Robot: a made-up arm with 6 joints. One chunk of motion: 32 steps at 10 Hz.
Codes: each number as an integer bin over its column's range. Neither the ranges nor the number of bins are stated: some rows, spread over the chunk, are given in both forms.
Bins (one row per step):
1: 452 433 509 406 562 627
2: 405 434 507 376 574 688
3: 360 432 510 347 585 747
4: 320 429 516 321 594 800
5: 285 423 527 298 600 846
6: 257 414 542 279 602 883
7: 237 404 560 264 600 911
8: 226 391 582 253 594 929
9: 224 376 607 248 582 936
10: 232 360 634 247 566 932
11: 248 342 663 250 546 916
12: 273 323 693 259 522 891
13: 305 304 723 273 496 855
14: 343 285 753 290 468 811
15: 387 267 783 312 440 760
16: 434 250 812 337 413 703
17: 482 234 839 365 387 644
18: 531 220 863 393 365 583
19: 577 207 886 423 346 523
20: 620 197 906 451 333 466
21: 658 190 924 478 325 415
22: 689 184 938 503 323 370
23: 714 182 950 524 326 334
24: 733 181 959 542 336 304
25: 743 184 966 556 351 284
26: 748 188 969 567 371 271
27: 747 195 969 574 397 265
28: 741 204 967 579 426 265
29: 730 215 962 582 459 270
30: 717 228 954 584 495 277
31: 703 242 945 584 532 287
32: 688 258 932 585 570 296
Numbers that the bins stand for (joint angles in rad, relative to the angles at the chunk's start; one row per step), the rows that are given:
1: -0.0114 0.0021 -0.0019 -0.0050 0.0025 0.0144
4: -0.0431 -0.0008 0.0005 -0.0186 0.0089 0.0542
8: -0.0657 -0.0282 0.0223 -0.0295 0.0089 0.0839
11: -0.0604 -0.0635 0.0490 -0.0300 -0.0007 0.0809
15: -0.0270 -0.1176 0.0886 -0.0200 -0.0219 0.0450
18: 0.0076 -0.1514 0.1151 -0.0071 -0.0369 0.0042
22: 0.0455 -0.1774 0.1398 0.0106 -0.0453 -0.0448
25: 0.0585 -0.1774 0.1491 0.0190 -0.0397 -0.0646
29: 0.0554 -0.1550 0.1478 0.0232 -0.0181 -0.0678
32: 0.0453 -0.1241 0.1379 0.0237 0.0041 -0.0619
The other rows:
2: -0.0227 0.0028 -0.0025 -0.0098 0.0049 0.0284
3: -0.0335 0.0014 -0.0015 -0.0144 0.0071 0.0420
5: -0.0515 -0.0051 0.0041 -0.0223 0.0101 0.0648
6: -0.0583 -0.0116 0.0090 -0.0253 0.0105 0.0733
7: -0.0631 -0.0188 0.0150 -0.0277 0.0101 0.0797
9: -0.0662 -0.0390 0.0305 -0.0303 0.0065 0.0855
10: -0.0643 -0.0505 0.0394 -0.0304 0.0033 0.0846
12: -0.0544 -0.0772 0.0589 -0.0285 -0.0055 0.0751
13: -0.0467 -0.0909 0.0688 -0.0263 -0.0107 0.0668
14: -0.0376 -0.1046 0.0787 -0.0236 -0.0163 0.0567
16: -0.0157 -0.1298 0.0982 -0.0160 -0.0273 0.0319
17: -0.0042 -0.1414 0.1071 -0.0115 -0.0325 0.0183
19: 0.0186 -0.1608 0.1227 -0.0023 -0.0407 -0.0096
20: 0.0289 -0.1680 0.1293 0.0022 -0.0433 -0.0227
21: 0.0381 -0.1731 0.1352 0.0066 -0.0449 -0.0345
23: 0.0515 -0.1788 0.1438 0.0139 -0.0447 -0.0531
24: 0.0561 -0.1795 0.1468 0.0168 -0.0427 -0.0600
26: 0.0597 -0.1745 0.1501 0.0208 -0.0357 -0.0676
27: 0.0595 -0.1695 0.1501 0.0219 -0.0305 -0.0690
28: 0.0580 -0.1630 0.1494 0.0227 -0.0247 -0.0690
30: 0.0523 -0.1457 0.1451 0.0235 -0.0109 -0.0662
31: 0.0489 -0.1356 0.1422 0.0235 -0.0035 -0.0639

